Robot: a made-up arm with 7 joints.
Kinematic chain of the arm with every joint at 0, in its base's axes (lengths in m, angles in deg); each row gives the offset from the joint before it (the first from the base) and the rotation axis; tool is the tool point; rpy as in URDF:
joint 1: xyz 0.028 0.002 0.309 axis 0 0.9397 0.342
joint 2: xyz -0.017 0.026 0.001 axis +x
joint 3: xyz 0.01 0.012 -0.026 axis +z
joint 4: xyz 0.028 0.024 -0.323 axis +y
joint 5: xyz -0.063 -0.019 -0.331 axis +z
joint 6: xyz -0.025 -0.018 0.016 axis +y
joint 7: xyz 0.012 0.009 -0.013 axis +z
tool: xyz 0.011 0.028 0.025 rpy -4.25 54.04 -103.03
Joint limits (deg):
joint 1: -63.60..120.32
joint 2: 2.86..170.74
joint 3: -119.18..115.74
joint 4: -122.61..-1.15
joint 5: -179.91..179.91
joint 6: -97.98..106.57
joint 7: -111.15..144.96
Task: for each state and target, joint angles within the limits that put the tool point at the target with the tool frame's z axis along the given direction. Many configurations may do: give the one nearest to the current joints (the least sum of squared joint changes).
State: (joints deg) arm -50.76 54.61 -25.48 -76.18 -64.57 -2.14 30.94
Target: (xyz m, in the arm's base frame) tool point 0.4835 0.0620 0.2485 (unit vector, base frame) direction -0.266 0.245 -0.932
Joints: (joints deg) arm -42.49 48.36 -36.63 -107.05 -53.74 0.15 42.54
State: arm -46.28 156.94 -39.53 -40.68 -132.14 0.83 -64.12
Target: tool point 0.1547 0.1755 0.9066 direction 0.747 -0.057 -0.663
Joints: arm -2.06 170.74 -30.08 -41.91 -158.87 -31.84 -86.06
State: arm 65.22 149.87 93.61 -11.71 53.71 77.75 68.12
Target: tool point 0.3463 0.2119 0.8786 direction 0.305 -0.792 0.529
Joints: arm 36.55 161.70 99.11 -19.74 55.02 97.48 47.07
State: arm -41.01 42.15 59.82 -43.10 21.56 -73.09 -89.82
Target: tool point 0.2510 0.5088 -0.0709 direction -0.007 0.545 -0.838
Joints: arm -21.07 43.72 92.40 -24.72 3.31 -97.12 -111.15
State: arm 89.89 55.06 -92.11 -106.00 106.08 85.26 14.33
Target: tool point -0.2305 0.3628 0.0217 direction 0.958 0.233 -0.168
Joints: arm 60.31 84.54 -50.27 -98.27 134.21 77.56 10.42
